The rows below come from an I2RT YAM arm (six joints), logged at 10 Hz.
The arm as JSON. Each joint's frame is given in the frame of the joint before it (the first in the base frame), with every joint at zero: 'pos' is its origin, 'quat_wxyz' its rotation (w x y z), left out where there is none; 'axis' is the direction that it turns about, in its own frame. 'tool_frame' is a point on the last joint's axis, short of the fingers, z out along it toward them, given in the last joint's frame.
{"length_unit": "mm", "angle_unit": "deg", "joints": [
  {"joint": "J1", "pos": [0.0, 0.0, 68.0], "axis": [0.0, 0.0, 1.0]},
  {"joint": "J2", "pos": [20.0, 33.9, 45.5], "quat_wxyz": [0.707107, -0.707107, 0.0, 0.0], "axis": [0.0, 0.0, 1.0]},
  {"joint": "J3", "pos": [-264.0, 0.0, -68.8], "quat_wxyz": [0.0, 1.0, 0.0, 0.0], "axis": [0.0, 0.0, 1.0]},
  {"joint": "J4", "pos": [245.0, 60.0, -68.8], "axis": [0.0, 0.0, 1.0]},
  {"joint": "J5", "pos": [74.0, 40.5, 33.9], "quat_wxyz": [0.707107, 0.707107, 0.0, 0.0], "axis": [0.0, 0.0, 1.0]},
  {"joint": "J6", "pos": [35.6, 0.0, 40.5], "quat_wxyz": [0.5, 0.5, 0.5, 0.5], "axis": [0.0, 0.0, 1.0]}
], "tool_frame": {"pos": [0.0, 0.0, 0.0], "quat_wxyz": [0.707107, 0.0, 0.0, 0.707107]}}
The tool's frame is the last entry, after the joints.
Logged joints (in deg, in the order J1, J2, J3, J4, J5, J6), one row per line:
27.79 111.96 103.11 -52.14 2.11 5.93
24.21 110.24 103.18 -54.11 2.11 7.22
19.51 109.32 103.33 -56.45 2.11 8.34
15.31 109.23 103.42 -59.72 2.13 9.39
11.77 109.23 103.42 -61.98 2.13 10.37
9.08 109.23 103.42 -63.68 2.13 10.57
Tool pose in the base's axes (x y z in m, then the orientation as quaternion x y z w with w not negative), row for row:
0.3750 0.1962 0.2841 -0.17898 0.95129 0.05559 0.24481
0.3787 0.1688 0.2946 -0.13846 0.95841 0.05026 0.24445
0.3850 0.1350 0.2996 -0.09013 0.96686 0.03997 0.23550
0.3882 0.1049 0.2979 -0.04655 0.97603 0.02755 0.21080
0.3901 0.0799 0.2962 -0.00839 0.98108 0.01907 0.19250
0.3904 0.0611 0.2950 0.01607 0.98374 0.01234 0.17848
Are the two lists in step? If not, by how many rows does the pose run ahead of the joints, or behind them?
They are in step.
